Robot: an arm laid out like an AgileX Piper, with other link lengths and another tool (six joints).
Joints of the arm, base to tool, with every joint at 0 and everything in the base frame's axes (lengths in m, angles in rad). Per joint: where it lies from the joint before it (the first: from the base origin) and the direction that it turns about. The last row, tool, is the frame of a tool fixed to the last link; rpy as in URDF.
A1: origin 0 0 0.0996 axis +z
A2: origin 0 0 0 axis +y
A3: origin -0.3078 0 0.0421 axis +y
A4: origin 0.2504 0 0.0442 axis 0.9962 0 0.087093
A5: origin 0 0 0 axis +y
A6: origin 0.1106 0 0.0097 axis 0.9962 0 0.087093
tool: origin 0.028 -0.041 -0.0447 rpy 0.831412 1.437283 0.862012
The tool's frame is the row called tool.
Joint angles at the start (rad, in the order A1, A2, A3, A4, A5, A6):
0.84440, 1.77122, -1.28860, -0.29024, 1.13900, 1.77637
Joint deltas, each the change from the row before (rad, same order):
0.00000, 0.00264, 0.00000, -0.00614, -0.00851, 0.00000
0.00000, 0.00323, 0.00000, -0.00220, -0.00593, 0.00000
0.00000, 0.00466, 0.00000, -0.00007, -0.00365, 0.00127
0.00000, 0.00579, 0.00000, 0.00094, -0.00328, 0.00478
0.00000, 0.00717, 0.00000, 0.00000, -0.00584, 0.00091
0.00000, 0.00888, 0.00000, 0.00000, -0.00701, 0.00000
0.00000, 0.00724, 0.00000, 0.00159, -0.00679, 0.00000
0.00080, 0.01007, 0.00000, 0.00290, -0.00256, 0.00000
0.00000, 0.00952, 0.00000, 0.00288, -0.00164, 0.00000
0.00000, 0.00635, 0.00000, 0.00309, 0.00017, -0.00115
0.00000, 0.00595, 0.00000, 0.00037, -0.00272, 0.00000
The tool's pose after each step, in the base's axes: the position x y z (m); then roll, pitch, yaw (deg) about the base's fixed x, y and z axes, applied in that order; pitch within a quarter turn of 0, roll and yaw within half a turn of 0. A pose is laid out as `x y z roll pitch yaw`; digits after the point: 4 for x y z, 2 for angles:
0.2010 0.2451 0.1695 172.26 14.42 126.97
0.2019 0.2457 0.1683 172.10 14.47 127.07
0.2024 0.2464 0.1667 172.16 14.46 127.07
0.2029 0.2474 0.1647 172.26 14.39 126.86
0.2037 0.2484 0.1623 172.34 14.36 126.92
0.2046 0.2496 0.1593 172.48 14.34 127.06
0.2053 0.2508 0.1568 172.55 14.22 127.15
0.2054 0.2520 0.1535 173.02 14.14 127.28
0.2056 0.2528 0.1503 173.52 14.07 127.35
0.2054 0.2533 0.1483 173.94 13.99 127.43
0.2058 0.2538 0.1463 174.14 13.99 127.51

